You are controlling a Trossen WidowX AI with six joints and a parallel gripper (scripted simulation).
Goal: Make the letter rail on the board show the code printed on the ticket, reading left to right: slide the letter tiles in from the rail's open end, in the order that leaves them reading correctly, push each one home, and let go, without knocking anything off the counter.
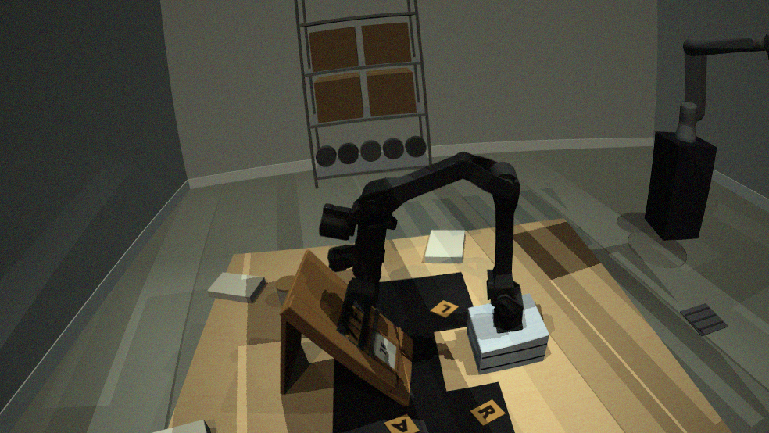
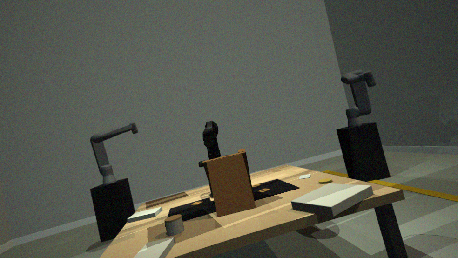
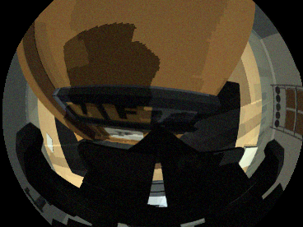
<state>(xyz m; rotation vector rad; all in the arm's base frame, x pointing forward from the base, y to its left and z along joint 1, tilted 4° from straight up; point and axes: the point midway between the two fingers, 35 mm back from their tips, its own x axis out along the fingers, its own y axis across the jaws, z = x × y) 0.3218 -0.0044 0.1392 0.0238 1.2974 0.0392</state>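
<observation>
The white ticket lies 90 mm below my gripper tip, 60 mm to the left of it and 40 mm behind it. Round my gripper tip: card 550 mm to the left, 220 mm behind, 170 mm below; then yellow disc 590 mm to the left, 160 mm below, 30 mm ahead.
</observation>
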